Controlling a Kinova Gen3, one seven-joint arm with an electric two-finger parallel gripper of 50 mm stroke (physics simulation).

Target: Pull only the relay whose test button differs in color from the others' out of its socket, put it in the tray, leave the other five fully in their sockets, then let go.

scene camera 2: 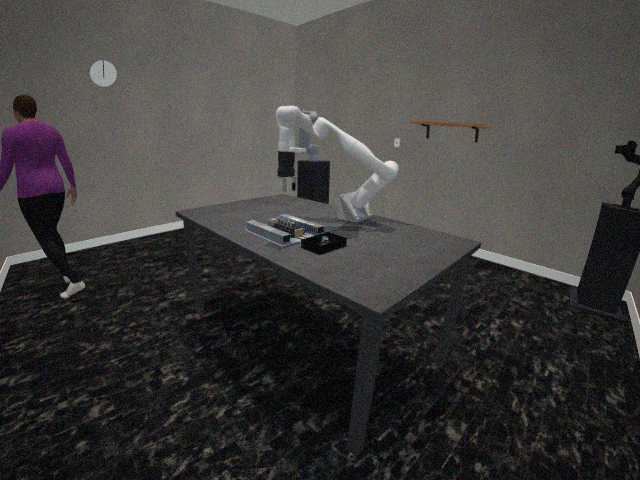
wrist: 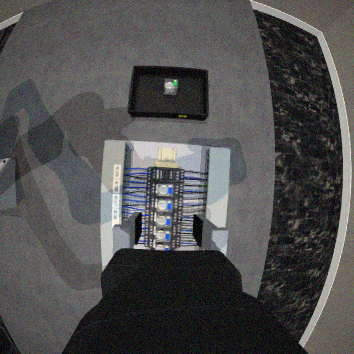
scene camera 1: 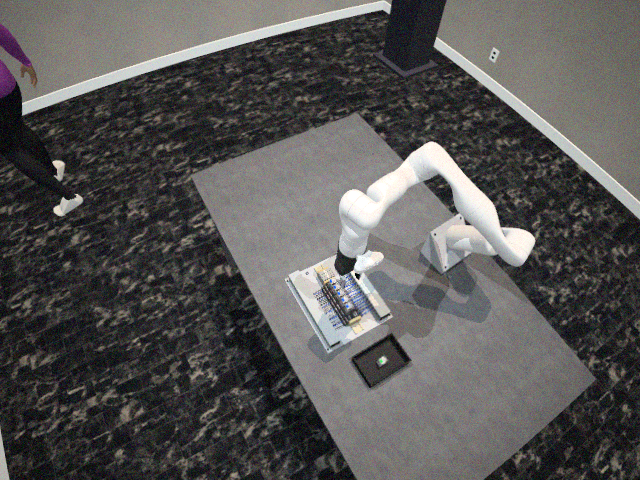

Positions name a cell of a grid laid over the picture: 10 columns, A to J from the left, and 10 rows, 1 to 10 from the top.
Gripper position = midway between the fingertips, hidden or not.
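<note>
My gripper (wrist: E7) is visible, as is a light panel (wrist: F5).
</note>
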